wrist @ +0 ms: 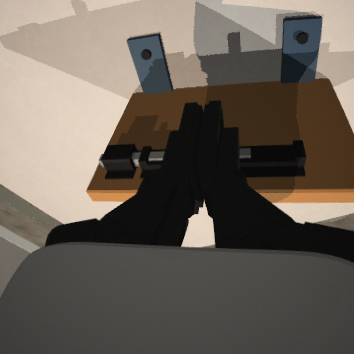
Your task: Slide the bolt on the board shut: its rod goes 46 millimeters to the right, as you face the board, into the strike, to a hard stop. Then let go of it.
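Frame: origin at the arm's base, x ahead, y left, z up, level; metres.
Seen in the pictures: gripper, fingertip midpoint: (207, 126).
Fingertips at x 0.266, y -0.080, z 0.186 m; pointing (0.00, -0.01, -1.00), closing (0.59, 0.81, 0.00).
A point is followed by its place in that frame.
The brown board (260, 107) {x 0.368, y -0.113, z 0.027 m} spans the middle of the wrist view. The bolt's black housing (276, 160) {x 0.365, y -0.100, z 0.121 m} is on its image-right part. The grey rod (156, 156) {x 0.298, y -0.185, z 0.114 m} runs image-left through a narrow black guide (145, 158) {x 0.291, y -0.192, z 0.118 m} to a black block (119, 158) {x 0.273, y -0.209, z 0.121 m} near the board's edge; a light tip shows at the block's outer side. A short grey stretch of rod also shows at the housing's near end. My gripper (207, 126) {x 0.266, y -0.080, z 0.186 m} is shut and empty, its fingers in front of the middle of the bolt. They hide that part of the rod, and the bolt's knob does not show.
Two blue-grey brackets (151, 67) {x 0.261, y -0.195, z -0.024 m} (301, 57) {x 0.372, y -0.054, z -0.024 m}, each with a dark round hole or screw head, stand at the board's far edge. Shadows fall on the board and on the pale surface (55, 95) {x 0.182, y -0.344, z -0.032 m} behind it. The gripper's grey body fills the bottom of the view.
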